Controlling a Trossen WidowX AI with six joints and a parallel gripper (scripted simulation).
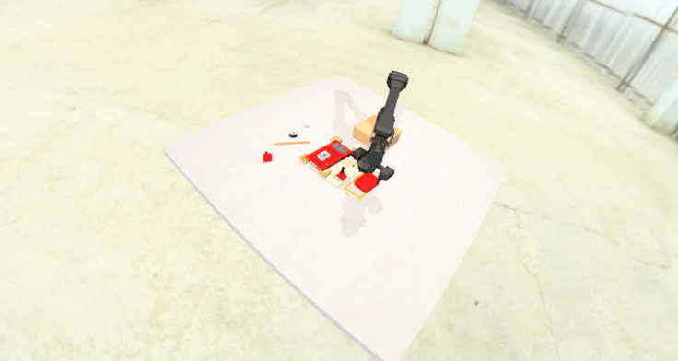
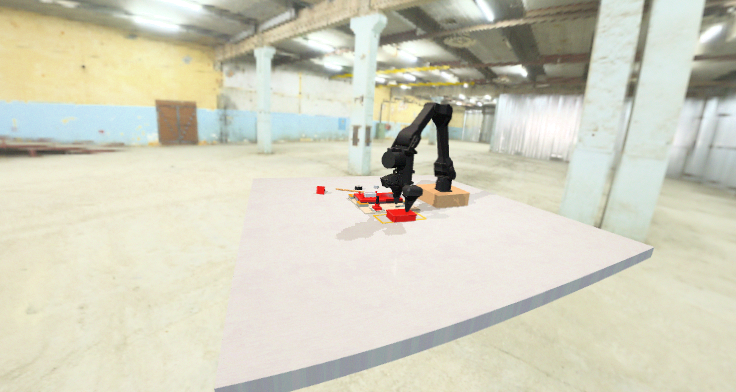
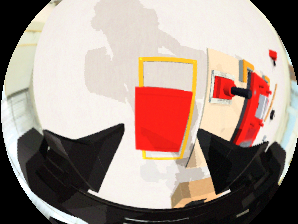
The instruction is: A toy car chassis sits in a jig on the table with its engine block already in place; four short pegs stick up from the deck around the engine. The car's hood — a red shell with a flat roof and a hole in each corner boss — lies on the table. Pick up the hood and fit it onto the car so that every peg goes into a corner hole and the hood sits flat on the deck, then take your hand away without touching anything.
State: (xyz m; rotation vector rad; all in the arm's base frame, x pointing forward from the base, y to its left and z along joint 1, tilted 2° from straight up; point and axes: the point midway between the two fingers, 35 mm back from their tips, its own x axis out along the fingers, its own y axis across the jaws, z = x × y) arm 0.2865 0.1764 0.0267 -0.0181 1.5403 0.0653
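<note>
The red hood is 30 mm below my gripper tip. The rest, counted from my gripper tip: thin wooden stick: 100 mm ahead, 400 mm to the right, 40 mm below; engine block: 60 mm ahead, 220 mm to the right, 20 mm below; tan jig: 20 mm ahead, 200 mm to the right, 30 mm below.
</note>
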